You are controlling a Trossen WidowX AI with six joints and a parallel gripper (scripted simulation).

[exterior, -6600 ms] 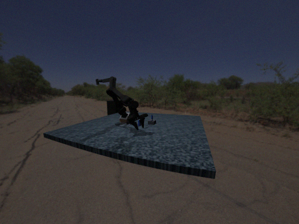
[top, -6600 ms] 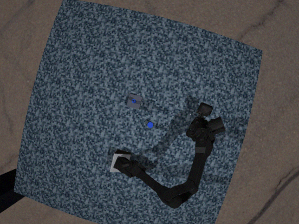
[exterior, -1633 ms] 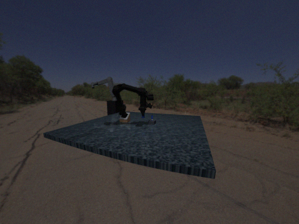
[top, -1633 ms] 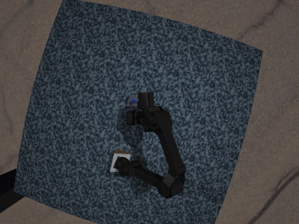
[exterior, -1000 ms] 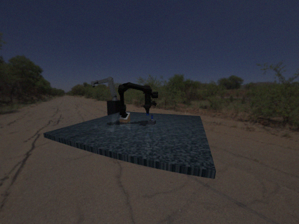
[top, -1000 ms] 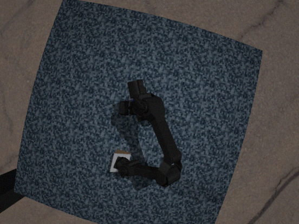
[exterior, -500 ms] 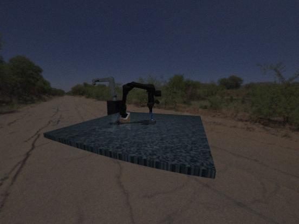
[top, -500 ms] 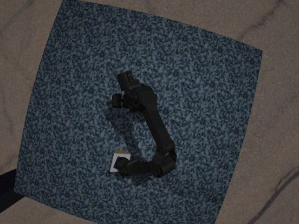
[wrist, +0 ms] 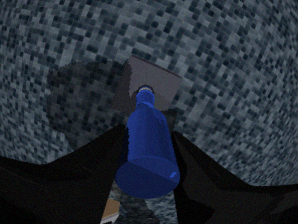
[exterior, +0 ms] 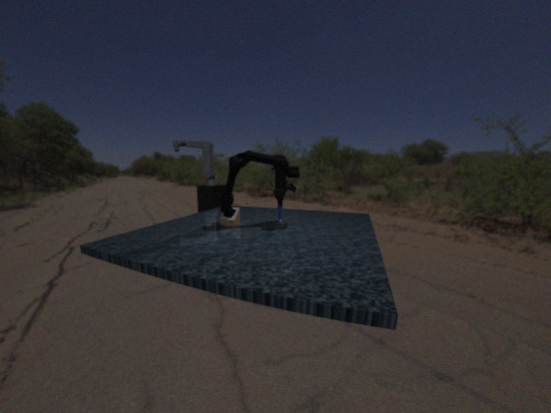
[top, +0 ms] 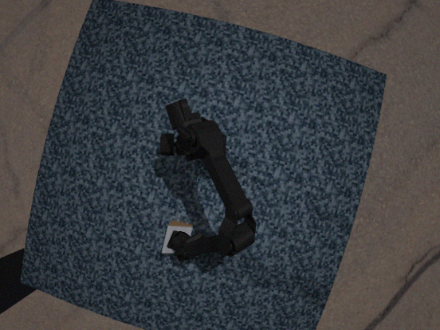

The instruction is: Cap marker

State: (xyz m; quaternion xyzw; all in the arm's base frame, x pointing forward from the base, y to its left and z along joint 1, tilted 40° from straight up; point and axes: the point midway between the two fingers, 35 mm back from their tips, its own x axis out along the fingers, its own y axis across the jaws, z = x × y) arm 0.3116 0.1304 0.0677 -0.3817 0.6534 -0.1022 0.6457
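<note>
Now: gripper tip 12 cm above the dark holder block. The rest, counted from my gripper tip: blue cap (1 cm above).
</note>
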